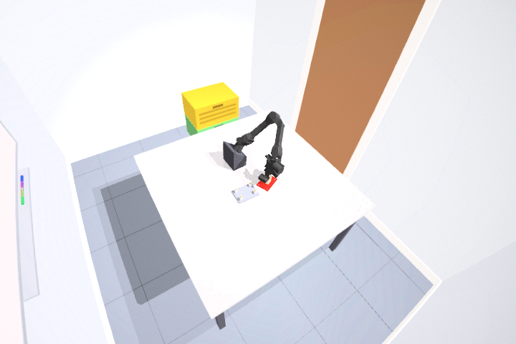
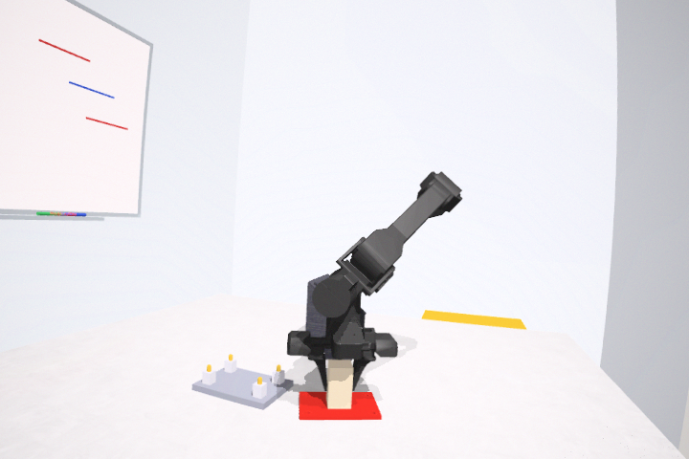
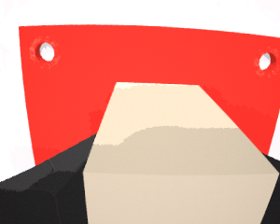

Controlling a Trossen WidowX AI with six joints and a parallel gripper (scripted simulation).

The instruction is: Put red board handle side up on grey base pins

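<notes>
Right now the grey base is 20 mm ahead of my gripper tip, 190 mm to the right of it and 20 mm below it. Round my gripper tip: red board 10 mm below.
</notes>
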